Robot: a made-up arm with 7 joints. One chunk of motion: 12 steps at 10 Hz.
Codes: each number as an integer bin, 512 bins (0 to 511) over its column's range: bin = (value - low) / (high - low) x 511, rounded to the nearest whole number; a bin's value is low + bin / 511 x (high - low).
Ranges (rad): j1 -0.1..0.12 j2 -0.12..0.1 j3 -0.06..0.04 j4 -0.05..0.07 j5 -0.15..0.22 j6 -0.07..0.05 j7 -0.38..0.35
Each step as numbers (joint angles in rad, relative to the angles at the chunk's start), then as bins.
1 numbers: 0.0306 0.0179 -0.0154 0.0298 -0.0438 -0.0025 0.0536
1 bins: 303 320 228 340 147 287 304
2 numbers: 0.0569 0.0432 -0.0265 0.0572 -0.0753 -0.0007 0.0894
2 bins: 364 379 171 456 103 295 329
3 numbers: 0.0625 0.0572 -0.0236 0.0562 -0.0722 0.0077 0.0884
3 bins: 377 412 186 452 107 331 328
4 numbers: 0.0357 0.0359 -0.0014 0.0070 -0.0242 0.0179 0.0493
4 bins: 315 362 299 243 174 374 301
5 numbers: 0.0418 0.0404 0.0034 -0.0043 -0.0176 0.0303 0.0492
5 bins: 329 373 324 195 183 427 300
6 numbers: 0.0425 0.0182 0.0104 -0.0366 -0.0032 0.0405 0.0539
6 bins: 331 321 360 57 203 471 304
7 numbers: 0.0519 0.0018 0.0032 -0.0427 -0.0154 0.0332 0.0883
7 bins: 353 283 323 31 186 439 328
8 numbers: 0.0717 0.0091 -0.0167 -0.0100 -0.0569 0.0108 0.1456
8 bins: 399 300 221 170 129 344 368
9 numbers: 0.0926 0.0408 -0.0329 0.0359 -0.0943 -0.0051 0.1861
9 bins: 447 373 138 366 77 276 396
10 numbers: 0.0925 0.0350 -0.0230 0.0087 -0.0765 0.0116 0.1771
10 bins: 447 360 189 250 102 347 390
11 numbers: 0.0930 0.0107 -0.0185 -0.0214 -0.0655 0.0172 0.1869
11 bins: 448 304 212 122 117 371 397
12 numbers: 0.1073 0.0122 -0.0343 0.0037 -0.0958 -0.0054 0.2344
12 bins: 482 307 131 229 75 275 430
